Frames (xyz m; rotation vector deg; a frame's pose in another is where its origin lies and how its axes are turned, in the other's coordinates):
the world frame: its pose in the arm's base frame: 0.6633 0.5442 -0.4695 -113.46 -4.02 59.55
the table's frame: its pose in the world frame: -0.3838 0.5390 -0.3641 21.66 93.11 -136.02
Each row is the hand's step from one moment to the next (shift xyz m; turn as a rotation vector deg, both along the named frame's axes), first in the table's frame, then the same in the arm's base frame.
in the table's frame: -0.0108 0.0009 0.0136 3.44 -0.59 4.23
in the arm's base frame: 0.0048 0.0167 0.0009 -1.74 1.42 5.00
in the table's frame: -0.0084 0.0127 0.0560 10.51 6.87 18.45
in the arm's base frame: 0.0153 0.0456 0.0325 2.84 6.65 21.11
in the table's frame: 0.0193 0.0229 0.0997 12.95 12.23 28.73
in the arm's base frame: 0.0154 0.0611 0.0829 7.07 12.00 30.80
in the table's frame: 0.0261 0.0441 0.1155 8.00 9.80 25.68
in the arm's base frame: 0.0329 0.0646 0.1035 6.54 13.07 24.61
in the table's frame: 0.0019 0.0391 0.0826 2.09 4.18 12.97
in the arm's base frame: 0.0366 0.0542 0.0638 3.28 7.92 10.80
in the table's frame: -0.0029 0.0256 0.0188 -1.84 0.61 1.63
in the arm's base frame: 0.0251 0.0105 0.0166 1.24 2.20 -0.15
